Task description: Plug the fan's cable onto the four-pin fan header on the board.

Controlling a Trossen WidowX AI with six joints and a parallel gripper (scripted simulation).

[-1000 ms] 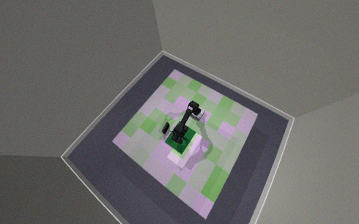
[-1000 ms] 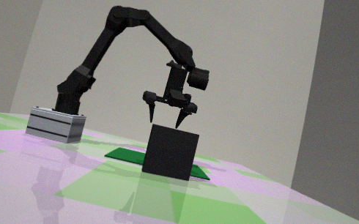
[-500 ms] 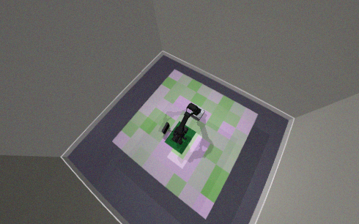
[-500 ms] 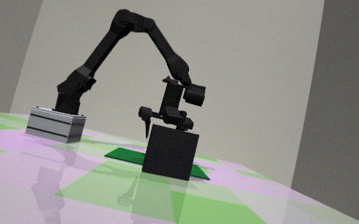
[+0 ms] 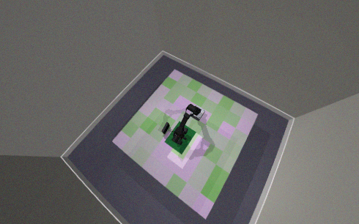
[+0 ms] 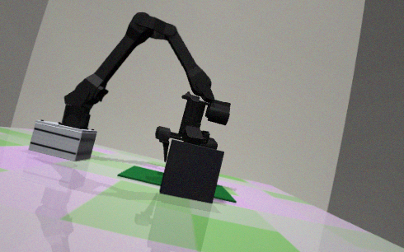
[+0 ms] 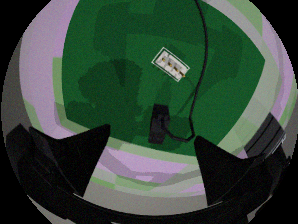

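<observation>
The fan plug is 10 mm behind my gripper tip, 10 mm to the left of it and 30 mm below it. The rest, counted from my gripper tip: green board (10 mm ahead, 40 mm to the right, 60 mm below); black fan (50 mm ahead, 220 mm to the right, 10 mm above).
</observation>
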